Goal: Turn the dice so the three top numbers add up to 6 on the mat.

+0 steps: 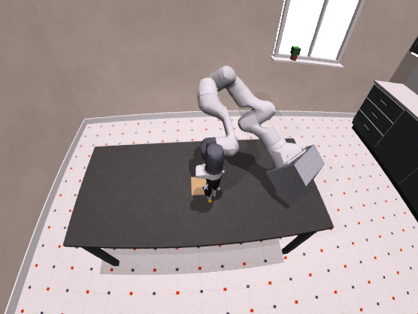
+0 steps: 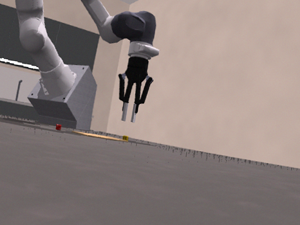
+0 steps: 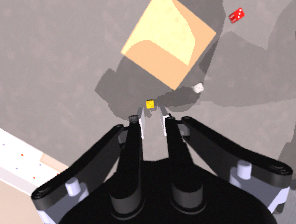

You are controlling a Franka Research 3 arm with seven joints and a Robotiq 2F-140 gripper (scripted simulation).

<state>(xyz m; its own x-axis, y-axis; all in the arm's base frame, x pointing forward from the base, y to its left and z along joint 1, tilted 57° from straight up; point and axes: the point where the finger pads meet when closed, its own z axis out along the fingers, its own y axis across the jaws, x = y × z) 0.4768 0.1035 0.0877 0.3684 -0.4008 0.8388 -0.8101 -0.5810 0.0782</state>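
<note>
Now: hand 90 mm above the yellow die. Round my hand: tan mat 10 mm ahead, 140 mm to the right, 100 mm below; then red die 100 mm behind, 220 mm to the right, 90 mm below; then white die 80 mm behind, 70 mm to the right, 90 mm below.
</note>
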